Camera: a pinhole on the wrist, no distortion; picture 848 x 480 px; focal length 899.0 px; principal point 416.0 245.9 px. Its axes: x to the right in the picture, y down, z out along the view. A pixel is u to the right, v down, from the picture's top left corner.
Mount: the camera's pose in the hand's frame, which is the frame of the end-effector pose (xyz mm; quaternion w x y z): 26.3 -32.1 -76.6 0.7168 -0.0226 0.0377 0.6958
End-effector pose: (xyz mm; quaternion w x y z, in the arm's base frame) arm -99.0 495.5 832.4 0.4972 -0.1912 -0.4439 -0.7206
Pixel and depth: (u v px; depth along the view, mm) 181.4 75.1 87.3
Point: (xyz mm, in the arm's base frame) -162.5 486.6 848.9
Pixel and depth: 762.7 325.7 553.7
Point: 29.9 852.0 1176.3
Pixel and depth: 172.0 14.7 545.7
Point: -375.5 811.1 1149.8
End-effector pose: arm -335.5 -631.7 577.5 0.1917 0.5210 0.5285 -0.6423
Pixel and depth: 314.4 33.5 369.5
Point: -554.5 -836.1 464.1
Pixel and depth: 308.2 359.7 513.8
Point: -568.7 -1011.0 580.8
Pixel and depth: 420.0 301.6 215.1
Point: -416.6 -742.8 553.9
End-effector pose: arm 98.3 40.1 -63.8 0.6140 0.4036 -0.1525 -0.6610
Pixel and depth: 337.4 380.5 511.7
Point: -242.2 -45.3 203.8
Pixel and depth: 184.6 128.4 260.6
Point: -85.7 -59.8 -22.3
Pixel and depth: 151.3 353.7 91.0
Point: 52.8 29.8 -94.5
